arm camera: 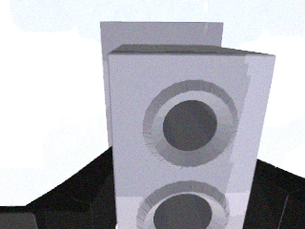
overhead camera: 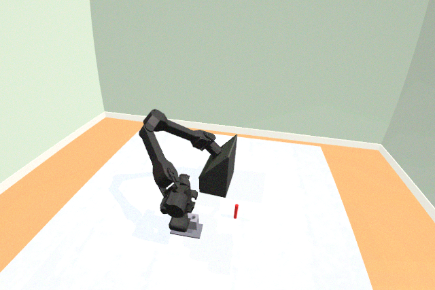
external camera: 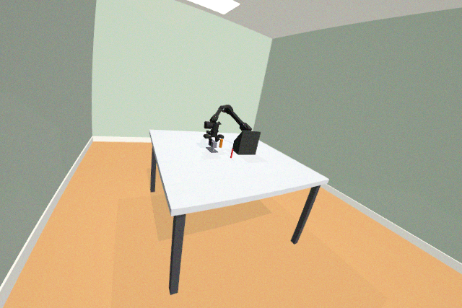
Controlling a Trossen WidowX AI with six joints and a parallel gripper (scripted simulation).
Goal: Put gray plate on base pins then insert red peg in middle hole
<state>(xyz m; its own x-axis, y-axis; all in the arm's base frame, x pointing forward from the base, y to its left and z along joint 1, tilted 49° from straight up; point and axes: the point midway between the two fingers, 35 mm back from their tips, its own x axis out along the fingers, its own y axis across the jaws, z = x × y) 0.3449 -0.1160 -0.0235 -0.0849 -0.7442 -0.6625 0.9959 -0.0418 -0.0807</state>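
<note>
Right now the gray base is 4 cm below my gripper tip. The rest, counted from my gripper tip: orange cylinder 13 cm behind, 7 cm to the right, 1 cm below; gray plate 3 cm above; red peg 18 cm to the left, 11 cm behind, 1 cm below.
</note>
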